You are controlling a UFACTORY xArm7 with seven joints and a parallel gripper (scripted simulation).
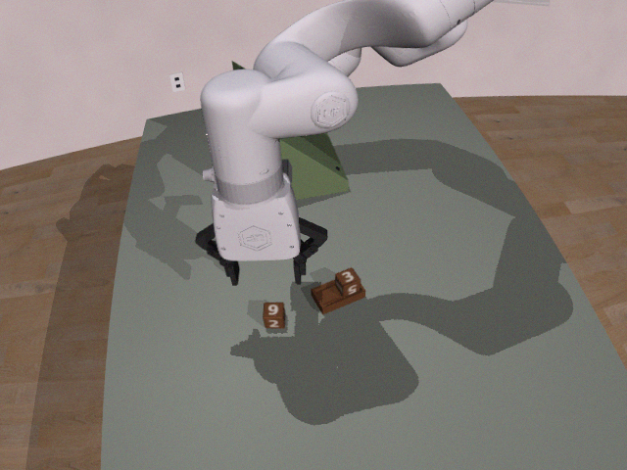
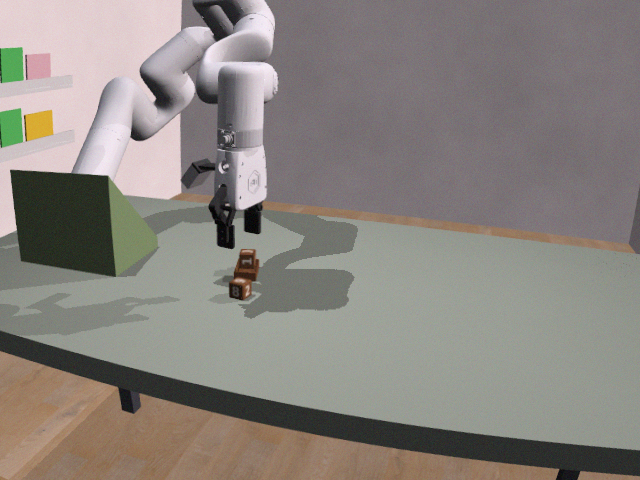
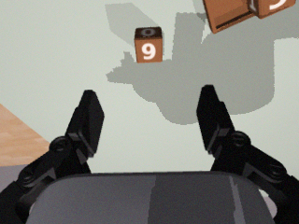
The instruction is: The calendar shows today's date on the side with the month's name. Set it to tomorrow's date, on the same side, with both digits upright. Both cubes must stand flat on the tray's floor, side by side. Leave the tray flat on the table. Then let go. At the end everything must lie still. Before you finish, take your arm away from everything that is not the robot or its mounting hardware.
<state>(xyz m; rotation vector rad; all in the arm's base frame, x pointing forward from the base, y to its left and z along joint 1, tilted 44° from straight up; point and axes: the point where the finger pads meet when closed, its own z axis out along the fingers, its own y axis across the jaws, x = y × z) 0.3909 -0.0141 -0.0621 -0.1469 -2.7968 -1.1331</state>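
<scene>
My hand is 10 cm above the brown cube. The rest, counted from my hand: tray 3 cm behind, 10 cm to the left, 11 cm below.
</scene>
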